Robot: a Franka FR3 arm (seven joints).
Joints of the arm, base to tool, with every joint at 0 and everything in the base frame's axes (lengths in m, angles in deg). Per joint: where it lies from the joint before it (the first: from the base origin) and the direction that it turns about. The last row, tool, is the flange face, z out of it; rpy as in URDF.
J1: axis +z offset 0 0 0.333
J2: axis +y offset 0 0 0
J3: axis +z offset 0 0 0.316
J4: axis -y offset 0.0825 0 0
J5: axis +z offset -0.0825 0 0.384
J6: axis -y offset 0 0 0
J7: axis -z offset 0.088 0 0
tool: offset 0 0 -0.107 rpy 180 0 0
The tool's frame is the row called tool.
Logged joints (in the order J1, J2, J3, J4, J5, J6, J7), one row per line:
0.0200, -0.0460, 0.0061, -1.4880, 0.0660, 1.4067, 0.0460
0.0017, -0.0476, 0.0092, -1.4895, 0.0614, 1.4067, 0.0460
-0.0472, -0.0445, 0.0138, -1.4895, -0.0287, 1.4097, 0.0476
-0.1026, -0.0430, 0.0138, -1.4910, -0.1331, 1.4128, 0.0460
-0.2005, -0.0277, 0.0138, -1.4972, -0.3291, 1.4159, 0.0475
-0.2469, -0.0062, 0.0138, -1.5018, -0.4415, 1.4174, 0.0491
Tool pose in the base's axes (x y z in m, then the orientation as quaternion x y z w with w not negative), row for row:
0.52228, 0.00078, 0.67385, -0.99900, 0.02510, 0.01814, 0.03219
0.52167, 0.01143, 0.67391, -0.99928, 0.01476, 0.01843, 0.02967
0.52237, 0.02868, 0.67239, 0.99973, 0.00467, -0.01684, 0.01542
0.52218, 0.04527, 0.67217, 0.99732, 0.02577, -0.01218, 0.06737
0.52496, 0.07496, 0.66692, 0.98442, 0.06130, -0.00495, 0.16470
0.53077, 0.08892, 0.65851, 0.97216, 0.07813, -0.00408, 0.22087
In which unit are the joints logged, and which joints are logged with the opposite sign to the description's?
The joints are logged in radians. Opposite sign: J1.
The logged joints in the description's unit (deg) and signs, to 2 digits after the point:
-1.15, -2.64, 0.35, -85.26, 3.78, 80.60, 2.64
-0.10, -2.73, 0.53, -85.34, 3.52, 80.60, 2.64
2.70, -2.55, 0.79, -85.34, -1.64, 80.77, 2.73
5.88, -2.46, 0.79, -85.43, -7.63, 80.95, 2.64
11.49, -1.59, 0.79, -85.78, -18.86, 81.13, 2.72
14.15, -0.36, 0.79, -86.05, -25.30, 81.21, 2.81

